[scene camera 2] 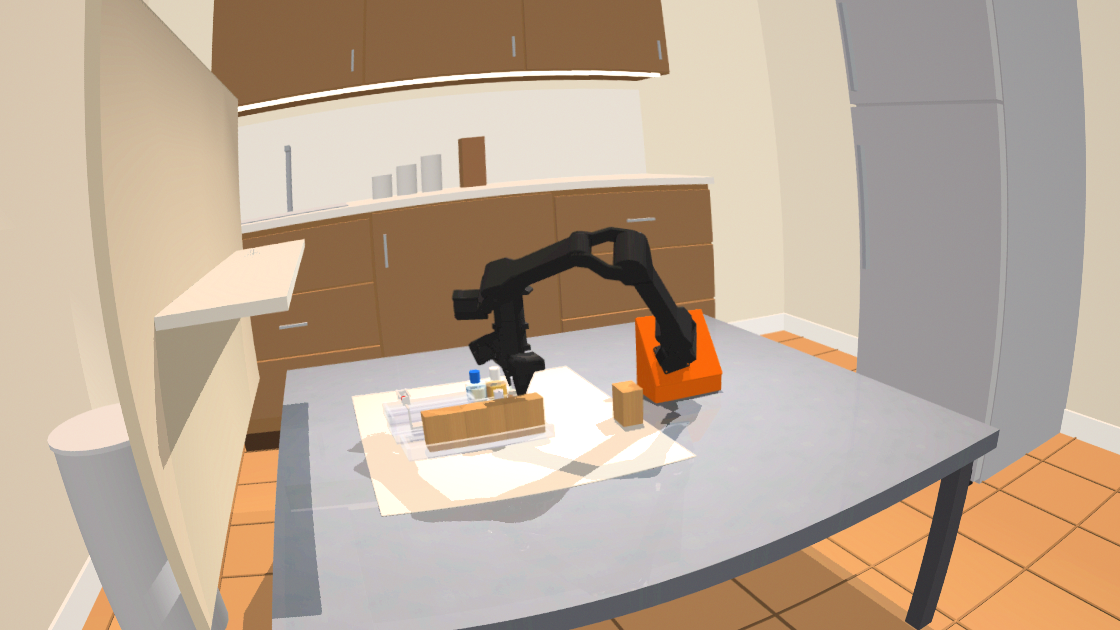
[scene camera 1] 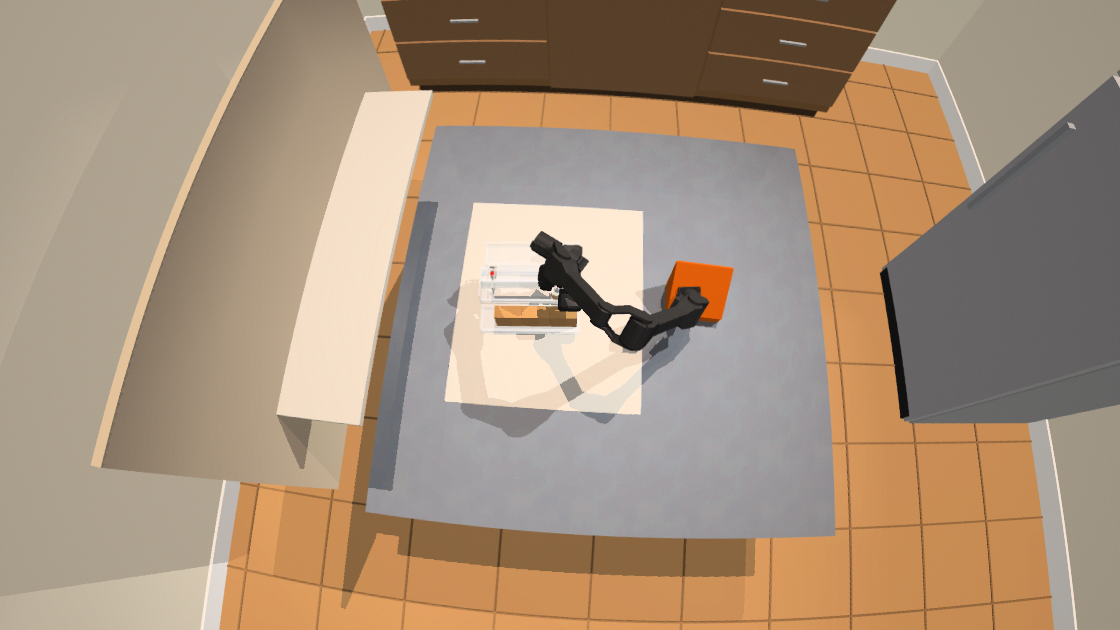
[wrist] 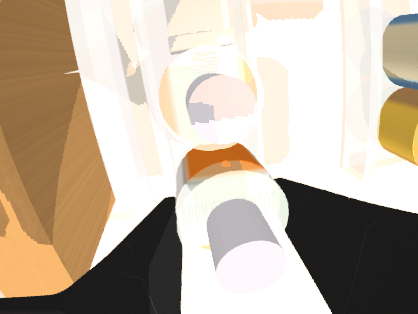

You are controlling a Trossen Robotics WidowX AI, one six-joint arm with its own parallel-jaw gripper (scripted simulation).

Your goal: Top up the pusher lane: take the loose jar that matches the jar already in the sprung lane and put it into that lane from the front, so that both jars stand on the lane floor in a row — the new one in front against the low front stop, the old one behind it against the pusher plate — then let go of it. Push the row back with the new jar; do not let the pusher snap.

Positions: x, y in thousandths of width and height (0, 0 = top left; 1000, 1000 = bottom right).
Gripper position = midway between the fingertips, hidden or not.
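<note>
Wall shelf (scene camera 1: 292, 599), also (scene camera 2: 228, 447). Sprung lane (scene camera 1: 458, 440), also (scene camera 2: 372, 648). A jar (wrist: 551, 677). A jar (wrist: 504, 311). My gripper (wrist: 537, 629), also (scene camera 2: 462, 629).
</note>
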